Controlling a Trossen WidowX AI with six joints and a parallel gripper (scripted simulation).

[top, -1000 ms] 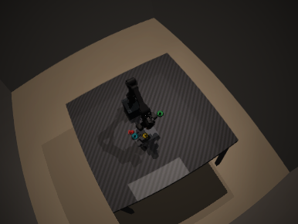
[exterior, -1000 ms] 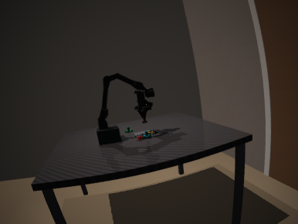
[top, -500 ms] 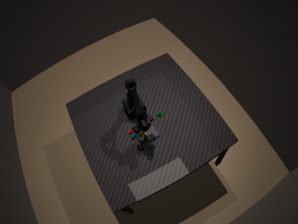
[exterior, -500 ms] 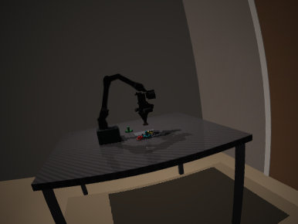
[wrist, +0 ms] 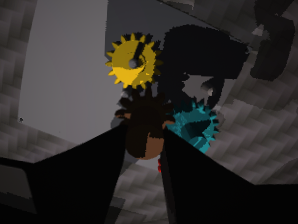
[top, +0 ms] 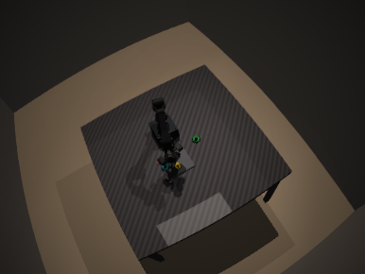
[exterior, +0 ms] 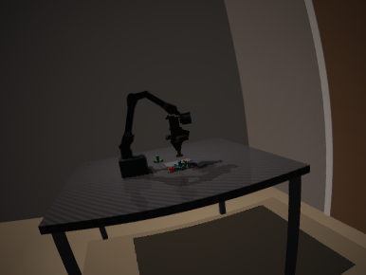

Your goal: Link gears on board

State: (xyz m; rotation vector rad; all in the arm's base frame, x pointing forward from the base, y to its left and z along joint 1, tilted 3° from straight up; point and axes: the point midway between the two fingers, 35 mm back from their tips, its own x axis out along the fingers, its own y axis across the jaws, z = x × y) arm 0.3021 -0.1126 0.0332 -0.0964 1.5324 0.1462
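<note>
My gripper tip is now 70 mm above the yellow gear, 30 mm short of it and 20 mm to the right of it. From my gripper tip the other things lie so: brown gear (10 mm below); then teal gear (70 mm below, 50 mm to the right, 20 mm behind); then red gear (70 mm below, 70 mm behind, 60 mm to the right).
</note>
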